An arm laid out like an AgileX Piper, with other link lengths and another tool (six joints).
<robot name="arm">
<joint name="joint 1" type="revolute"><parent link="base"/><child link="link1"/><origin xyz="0 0 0.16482" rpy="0 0 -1.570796"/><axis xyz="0 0 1"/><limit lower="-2.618" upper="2.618"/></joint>
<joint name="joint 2" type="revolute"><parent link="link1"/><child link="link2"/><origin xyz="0 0 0" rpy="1.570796 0 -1.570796"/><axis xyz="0 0 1"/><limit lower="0" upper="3.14"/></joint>
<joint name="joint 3" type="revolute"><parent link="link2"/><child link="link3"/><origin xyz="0.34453 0.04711 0" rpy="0 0 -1.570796"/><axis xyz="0 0 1"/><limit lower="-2.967" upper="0"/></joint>
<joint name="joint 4" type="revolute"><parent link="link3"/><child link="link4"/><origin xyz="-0.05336 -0.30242 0" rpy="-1.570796 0 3.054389"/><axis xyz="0 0 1"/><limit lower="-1.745" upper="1.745"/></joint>
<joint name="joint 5" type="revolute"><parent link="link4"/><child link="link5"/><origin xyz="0 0 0" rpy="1.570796 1.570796 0"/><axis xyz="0 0 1"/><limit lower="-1.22" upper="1.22"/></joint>
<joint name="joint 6" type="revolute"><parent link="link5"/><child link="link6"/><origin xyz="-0.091 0 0" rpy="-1.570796 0 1.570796"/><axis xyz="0 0 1"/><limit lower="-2.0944" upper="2.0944"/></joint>
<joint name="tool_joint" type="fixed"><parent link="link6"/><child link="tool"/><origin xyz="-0.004 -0.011 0.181" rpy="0 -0.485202 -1.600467"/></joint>
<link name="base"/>
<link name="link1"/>
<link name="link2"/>
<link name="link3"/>
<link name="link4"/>
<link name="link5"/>
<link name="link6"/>
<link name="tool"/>
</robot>
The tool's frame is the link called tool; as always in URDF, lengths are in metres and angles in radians.
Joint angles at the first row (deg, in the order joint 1, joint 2, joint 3, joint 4, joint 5, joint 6):
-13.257 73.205 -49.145 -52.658 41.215 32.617
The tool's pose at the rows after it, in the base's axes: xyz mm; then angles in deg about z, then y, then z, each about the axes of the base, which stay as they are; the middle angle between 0 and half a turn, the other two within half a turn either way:
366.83, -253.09, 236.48, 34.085, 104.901, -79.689
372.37, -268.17, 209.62, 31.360, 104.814, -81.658
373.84, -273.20, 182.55, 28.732, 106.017, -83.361
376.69, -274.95, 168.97, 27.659, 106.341, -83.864
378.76, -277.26, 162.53, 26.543, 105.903, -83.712
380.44, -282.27, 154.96, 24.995, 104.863, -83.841
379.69, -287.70, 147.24, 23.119, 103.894, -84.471
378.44, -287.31, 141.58, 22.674, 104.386, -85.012
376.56, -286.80, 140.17, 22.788, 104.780, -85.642
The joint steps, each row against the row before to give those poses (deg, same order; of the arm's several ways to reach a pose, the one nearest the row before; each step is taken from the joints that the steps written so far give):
-2.191 5.653 0.000 -8.669 -0.969 7.240
-1.235 4.912 0.000 -4.116 -0.631 3.987
-0.405 3.890 0.000 -1.081 0.001 1.866
0.000 2.130 0.000 -1.266 -0.196 1.669
0.000 1.249 0.000 -1.487 -0.051 0.709
0.001 1.742 -0.001 -2.577 0.423 1.536
-0.001 1.752 -0.105 -1.925 0.989 1.039
0.000 0.632 -0.001 0.407 0.120 0.127
0.000 0.027 0.001 0.678 0.226 0.080

